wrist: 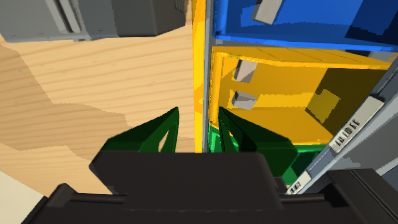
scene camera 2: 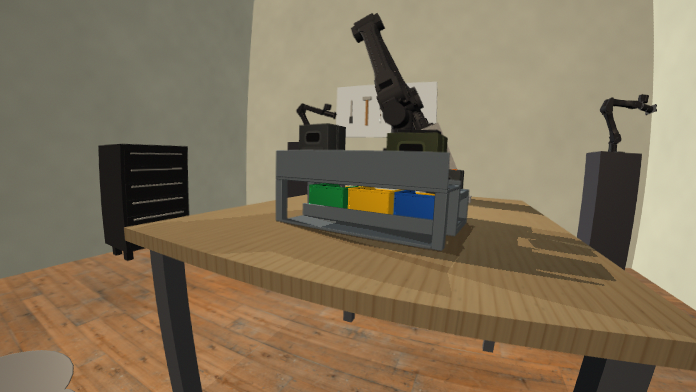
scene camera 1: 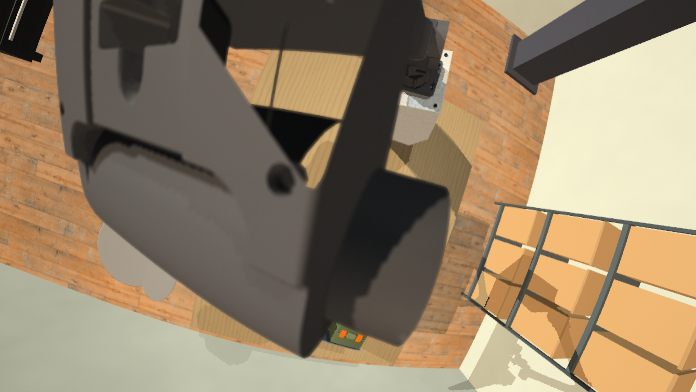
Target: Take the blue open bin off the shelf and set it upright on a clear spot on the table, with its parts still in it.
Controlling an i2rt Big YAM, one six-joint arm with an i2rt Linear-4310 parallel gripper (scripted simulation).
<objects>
A yellow bin shows in the wrist view and in scene camera 2. A green bin shows in the wrist view and in scene camera 2. The same spot on the green bin: (wrist: 306, 153) is (scene camera 2: 327, 197). The same spot on the yellow bin: (scene camera 2: 362, 198) is (wrist: 342, 111).
</objects>
